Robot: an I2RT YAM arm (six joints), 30 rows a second.
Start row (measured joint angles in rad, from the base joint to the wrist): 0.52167, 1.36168, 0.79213, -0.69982, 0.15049, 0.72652
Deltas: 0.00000, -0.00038, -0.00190, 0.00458, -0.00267, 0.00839; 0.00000, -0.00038, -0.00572, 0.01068, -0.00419, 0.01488; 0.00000, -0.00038, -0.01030, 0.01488, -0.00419, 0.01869; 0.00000, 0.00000, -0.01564, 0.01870, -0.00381, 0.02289; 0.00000, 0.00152, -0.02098, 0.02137, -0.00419, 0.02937; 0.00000, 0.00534, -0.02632, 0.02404, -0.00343, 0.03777; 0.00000, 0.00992, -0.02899, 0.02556, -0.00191, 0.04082; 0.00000, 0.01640, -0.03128, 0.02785, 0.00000, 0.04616; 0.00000, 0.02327, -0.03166, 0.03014, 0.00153, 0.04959; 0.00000, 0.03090, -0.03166, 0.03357, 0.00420, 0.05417; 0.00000, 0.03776, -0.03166, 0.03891, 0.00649, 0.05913; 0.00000, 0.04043, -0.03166, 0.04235, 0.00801, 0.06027; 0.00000, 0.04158, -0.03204, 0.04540, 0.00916, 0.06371; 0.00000, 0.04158, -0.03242, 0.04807, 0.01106, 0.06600; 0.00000, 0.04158, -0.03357, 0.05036, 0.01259, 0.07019; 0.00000, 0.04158, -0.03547, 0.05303, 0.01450, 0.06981; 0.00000, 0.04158, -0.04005, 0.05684, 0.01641, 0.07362; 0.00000, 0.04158, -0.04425, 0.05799, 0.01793, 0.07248; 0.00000, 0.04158, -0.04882, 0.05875, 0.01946, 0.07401; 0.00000, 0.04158, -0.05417, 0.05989, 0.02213, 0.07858; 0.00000, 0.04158, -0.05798, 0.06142, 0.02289, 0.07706; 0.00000, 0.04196, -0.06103, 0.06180, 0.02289, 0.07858; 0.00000, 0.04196, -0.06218, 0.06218, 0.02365, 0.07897
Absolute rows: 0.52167, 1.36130, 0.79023, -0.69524, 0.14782, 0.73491; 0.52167, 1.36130, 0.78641, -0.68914, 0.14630, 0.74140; 0.52167, 1.36130, 0.78183, -0.68494, 0.14630, 0.74521; 0.52167, 1.36168, 0.77649, -0.68112, 0.14668, 0.74941; 0.52167, 1.36320, 0.77115, -0.67845, 0.14630, 0.75589; 0.52167, 1.36702, 0.76581, -0.67578, 0.14706, 0.76429; 0.52167, 1.37160, 0.76314, -0.67426, 0.14858, 0.76734; 0.52167, 1.37808, 0.76085, -0.67197, 0.15049, 0.77268; 0.52167, 1.38495, 0.76047, -0.66968, 0.15202, 0.77611; 0.52167, 1.39258, 0.76047, -0.66625, 0.15469, 0.78069; 0.52167, 1.39944, 0.76047, -0.66091, 0.15698, 0.78565; 0.52167, 1.40211, 0.76047, -0.65747, 0.15850, 0.78679; 0.52167, 1.40326, 0.76009, -0.65442, 0.15965, 0.79023; 0.52167, 1.40326, 0.75971, -0.65175, 0.16155, 0.79252; 0.52167, 1.40326, 0.75856, -0.64946, 0.16308, 0.79671; 0.52167, 1.40326, 0.75666, -0.64679, 0.16499, 0.79633; 0.52167, 1.40326, 0.75208, -0.64298, 0.16690, 0.80014; 0.52167, 1.40326, 0.74788, -0.64183, 0.16842, 0.79900; 0.52167, 1.40326, 0.74331, -0.64107, 0.16995, 0.80053; 0.52167, 1.40326, 0.73796, -0.63993, 0.17262, 0.80510; 0.52167, 1.40326, 0.73415, -0.63840, 0.17338, 0.80358; 0.52167, 1.40364, 0.73110, -0.63802, 0.17338, 0.80510; 0.52167, 1.40364, 0.72995, -0.63764, 0.17414, 0.80549
